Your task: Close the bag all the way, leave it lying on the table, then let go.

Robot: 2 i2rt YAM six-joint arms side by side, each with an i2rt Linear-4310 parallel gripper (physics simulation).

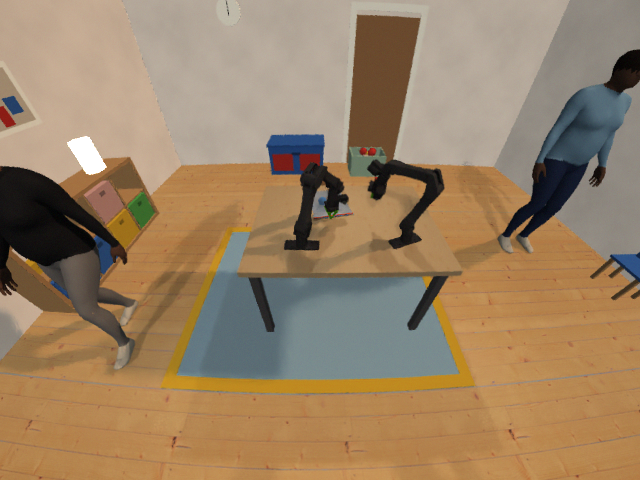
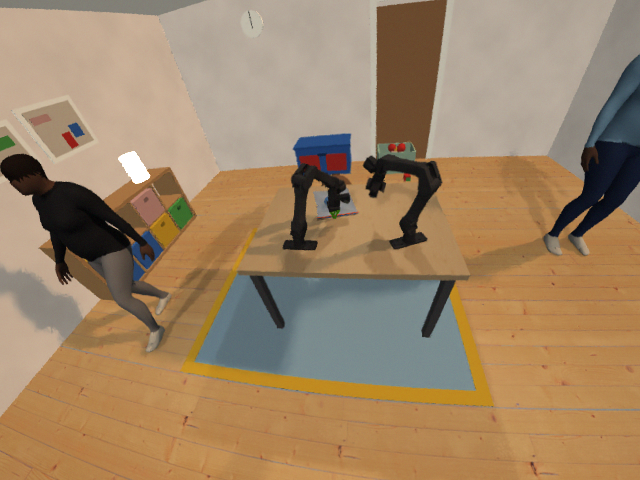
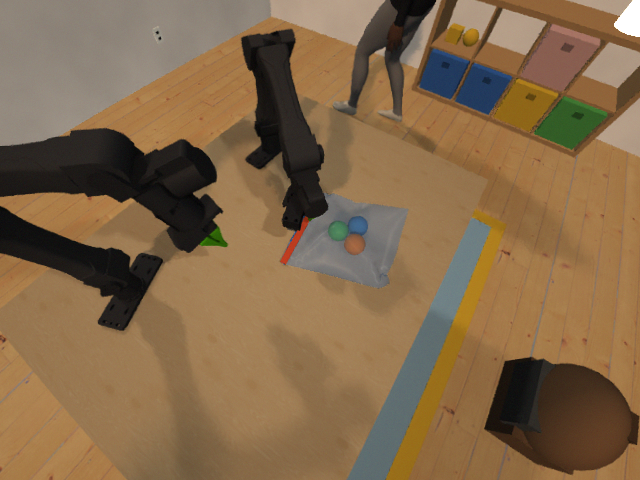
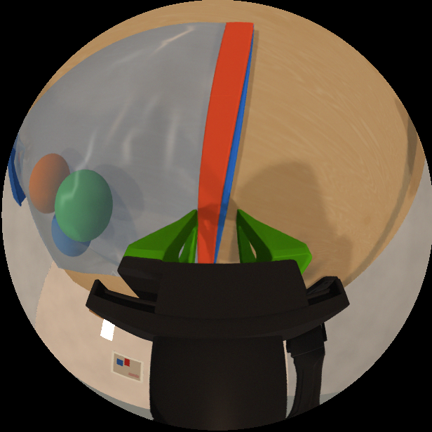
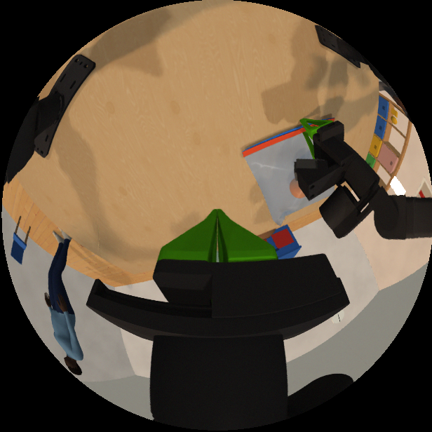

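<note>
The clear bag [image 3: 320, 258] [image 4: 140, 125] [image 5: 270, 185] lies flat on the table with a green ball [image 3: 338, 230] [image 4: 83, 205], an orange ball [image 3: 354, 244] [image 4: 45, 185] and a blue ball [image 3: 358, 225] [image 4: 71, 242] inside. A red strip [image 3: 292, 248] [image 4: 217, 110] runs along its mouth, with a blue strip [image 4: 227, 185] showing at its outer edge. My left gripper [image 4: 216, 215] is partly open; its green fingers stand apart on either side of the strips near one end, with gaps beside them. My right gripper [image 3: 226, 244] [image 5: 216, 215] is shut and empty above the table, away from the bag.
The table [image 1: 351, 258] stands on a blue mat with a yellow border. A blue chest [image 1: 296, 155] and a pale green box [image 1: 367, 162] stand beyond it. Shelves with coloured bins and a person in black [image 1: 46, 217] are at the left; a person in light blue [image 1: 584, 124] is at the right.
</note>
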